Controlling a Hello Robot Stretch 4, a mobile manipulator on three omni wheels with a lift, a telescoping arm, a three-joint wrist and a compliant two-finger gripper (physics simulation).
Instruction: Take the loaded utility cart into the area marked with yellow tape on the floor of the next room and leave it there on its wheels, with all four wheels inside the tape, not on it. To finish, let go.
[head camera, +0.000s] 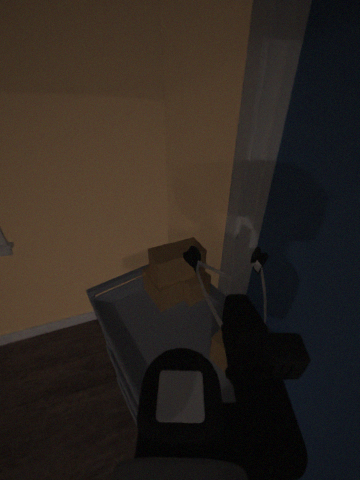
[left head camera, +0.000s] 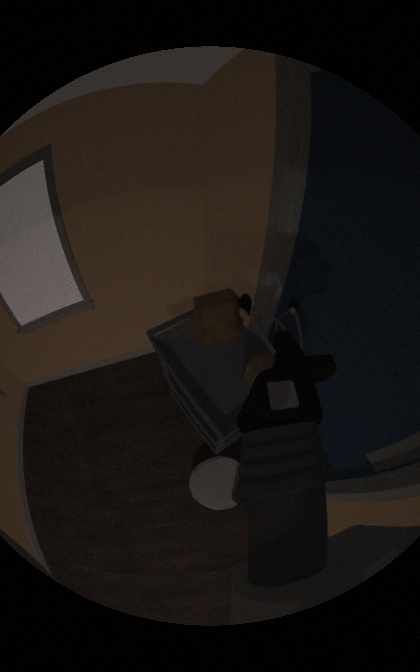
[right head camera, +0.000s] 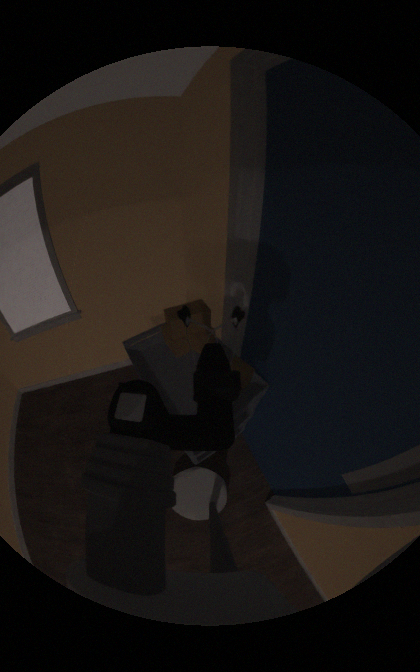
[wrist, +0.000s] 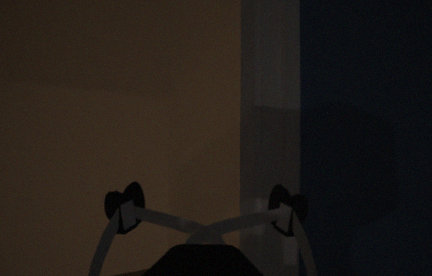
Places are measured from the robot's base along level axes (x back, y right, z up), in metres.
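Pixels of known places: gripper, between the fingertips: (head camera: 223, 250) (wrist: 207, 200).
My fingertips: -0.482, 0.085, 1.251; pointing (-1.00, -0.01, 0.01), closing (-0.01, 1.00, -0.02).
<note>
For each thing: its middle in the pictures, then the offset to it from my fingertips, as dx, dy, dz. "pt": a spot on its surface instead. Level surfaces: height alone.
- brown box, middle of its body: (head camera: 238, 344) -0.053, +0.101, -0.426
- grey door frame, a spot on its surface: (wrist: 270, 60) pt -0.266, +0.115, +0.210
- dark blue surface, a spot on its surface: (wrist: 365, 75) pt -0.140, +0.229, +0.152
- Dark wooden floor, height of its surface: dz -1.278
The grey utility cart (head camera: 165, 332) (left head camera: 205, 367) (right head camera: 162, 372) stands at an angle, near the tan wall and the grey door frame. Stacked brown boxes (head camera: 175, 270) (left head camera: 215, 317) (right head camera: 173, 335) sit at its far end. Another brown box (head camera: 218, 350) (left head camera: 257, 367) (right head camera: 244, 374) sits at its right side, partly behind my wrist. My gripper (head camera: 225, 257) (left head camera: 269, 303) (right head camera: 211, 316) (wrist: 207, 200) is open and empty, above the far right part of the cart, its fingers apart in front of the wall and frame. The cart's wheels are hidden. No yellow tape shows.
A grey door frame (head camera: 260, 100) (left head camera: 291, 125) (right head camera: 246, 125) (wrist: 270, 60) rises beyond the gripper, with a dark blue surface (head camera: 330, 200) (left head camera: 365, 250) (right head camera: 340, 250) (wrist: 365, 75) right of it. The tan wall (head camera: 100, 175) (wrist: 120, 125) is ahead. A window (left head camera: 35, 250) (right head camera: 30, 260) is at left. Dark wooden floor (head camera: 50, 400) (left head camera: 110, 475) lies left of the cart.
</note>
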